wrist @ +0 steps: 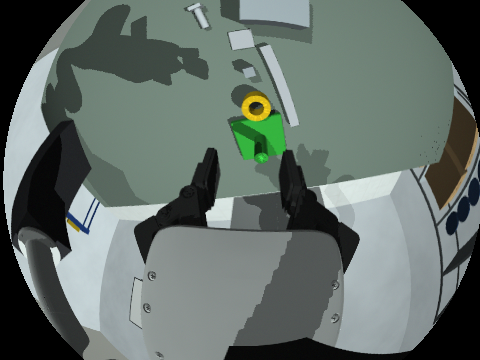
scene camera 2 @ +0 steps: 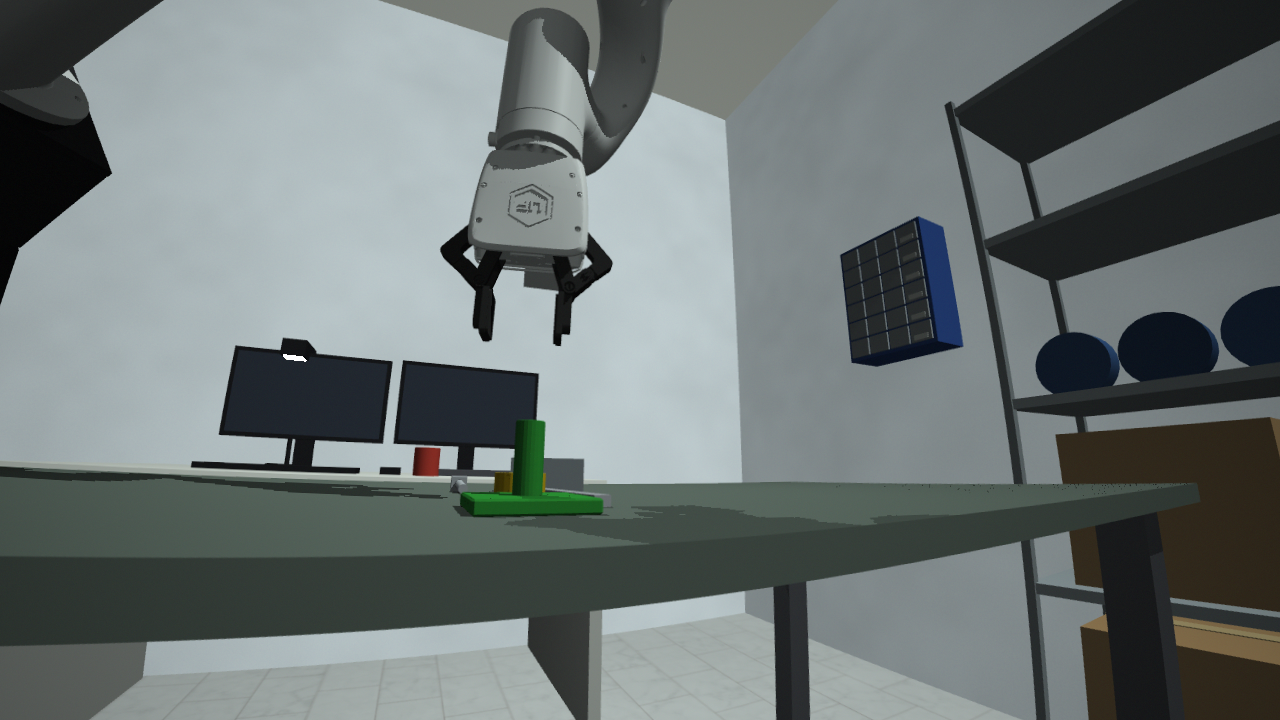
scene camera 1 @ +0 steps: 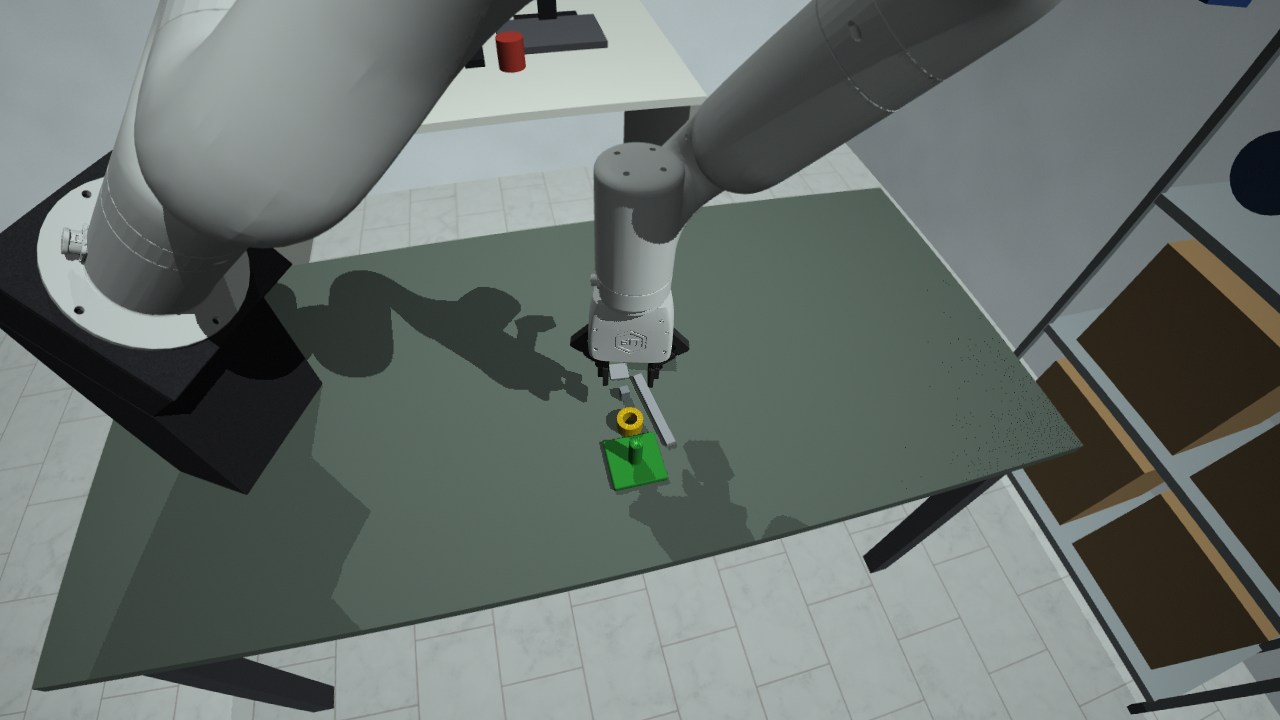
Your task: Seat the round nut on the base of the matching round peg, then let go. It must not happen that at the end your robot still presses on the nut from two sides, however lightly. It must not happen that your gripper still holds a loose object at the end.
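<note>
The gripper appears in the pictures, and the wrist view shows it too. A grey block is there to be seen in the scene, and so is a long grey bar.
</note>
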